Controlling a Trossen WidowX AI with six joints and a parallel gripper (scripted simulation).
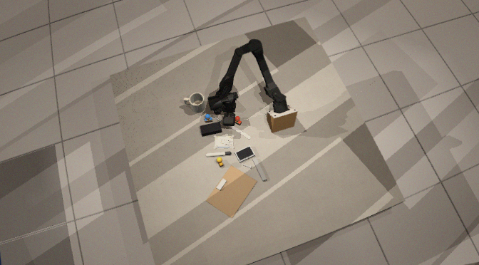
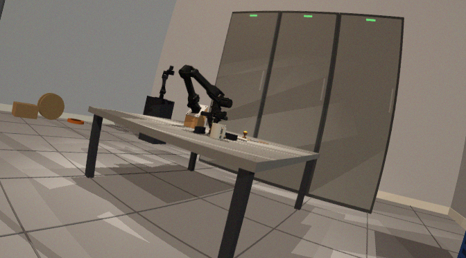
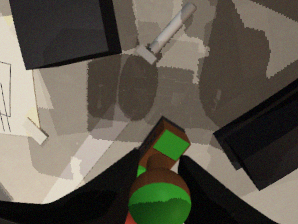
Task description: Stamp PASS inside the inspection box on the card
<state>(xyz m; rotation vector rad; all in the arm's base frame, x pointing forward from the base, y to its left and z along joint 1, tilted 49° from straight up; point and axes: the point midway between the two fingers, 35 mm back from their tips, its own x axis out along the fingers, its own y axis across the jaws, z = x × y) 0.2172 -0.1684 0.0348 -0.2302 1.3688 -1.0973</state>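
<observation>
The red-knobbed stamp is 20 mm behind my gripper tip, 40 mm to the left of it and 20 mm below it. From my gripper tip the other things lie so: grey ruler (10 mm behind, 80 mm to the left, 40 mm below); then green-knobbed stamp (right at my gripper tip); then blue stamp (110 mm ahead, 50 mm to the right, 20 mm below).
</observation>
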